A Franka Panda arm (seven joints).
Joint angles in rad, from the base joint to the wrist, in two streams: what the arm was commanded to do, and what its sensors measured. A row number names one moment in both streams.
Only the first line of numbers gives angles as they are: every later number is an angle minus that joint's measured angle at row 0.
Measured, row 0:
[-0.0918, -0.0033, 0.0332, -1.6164, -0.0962, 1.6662, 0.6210]
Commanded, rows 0 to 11:
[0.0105, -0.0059, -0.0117, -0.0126, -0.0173, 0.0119, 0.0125]
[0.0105, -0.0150, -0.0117, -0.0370, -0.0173, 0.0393, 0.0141]
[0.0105, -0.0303, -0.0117, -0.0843, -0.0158, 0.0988, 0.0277]
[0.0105, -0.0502, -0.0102, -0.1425, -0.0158, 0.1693, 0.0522]
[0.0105, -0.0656, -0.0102, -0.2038, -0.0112, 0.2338, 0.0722]
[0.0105, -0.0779, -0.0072, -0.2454, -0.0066, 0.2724, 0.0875]
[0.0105, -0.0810, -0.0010, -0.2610, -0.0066, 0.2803, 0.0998]
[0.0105, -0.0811, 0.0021, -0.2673, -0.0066, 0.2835, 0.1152]
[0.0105, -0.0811, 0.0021, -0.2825, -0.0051, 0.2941, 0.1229]
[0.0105, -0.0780, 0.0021, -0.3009, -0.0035, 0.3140, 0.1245]
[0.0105, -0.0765, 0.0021, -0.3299, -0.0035, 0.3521, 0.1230]
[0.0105, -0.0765, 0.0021, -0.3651, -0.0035, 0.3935, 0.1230]
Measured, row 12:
[0.0115, -0.0444, -0.0025, -0.2623, 0.0001, 0.2953, 0.1035]
